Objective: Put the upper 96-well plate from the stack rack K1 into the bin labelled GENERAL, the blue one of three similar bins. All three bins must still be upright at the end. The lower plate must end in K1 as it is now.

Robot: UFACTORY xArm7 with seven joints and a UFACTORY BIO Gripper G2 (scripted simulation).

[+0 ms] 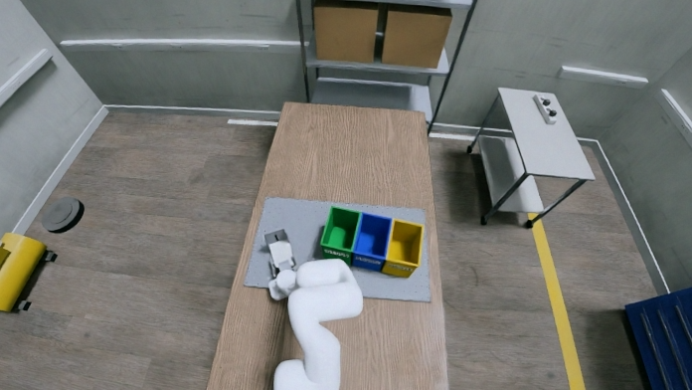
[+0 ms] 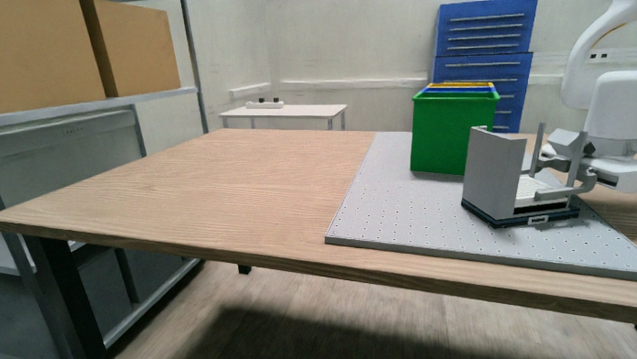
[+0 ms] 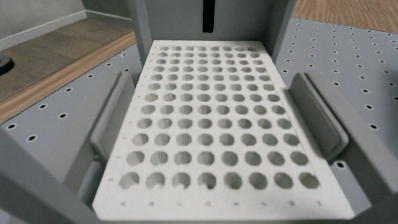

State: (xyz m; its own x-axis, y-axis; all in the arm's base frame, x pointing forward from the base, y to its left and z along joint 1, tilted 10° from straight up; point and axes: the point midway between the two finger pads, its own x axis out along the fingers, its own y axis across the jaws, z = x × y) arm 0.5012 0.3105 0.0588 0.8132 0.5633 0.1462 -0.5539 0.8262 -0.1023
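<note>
The white 96-well plate is 2 cm ahead of my hand, 1 cm to the left of it and 1 cm below it. From my hand the other things lie so: green bin (14 cm ahead, 22 cm to the right, 4 cm above); dark plate (2 cm ahead, 1 cm to the left, 2 cm below); blue general bin (14 cm ahead, 35 cm to the right, 4 cm above).
</note>
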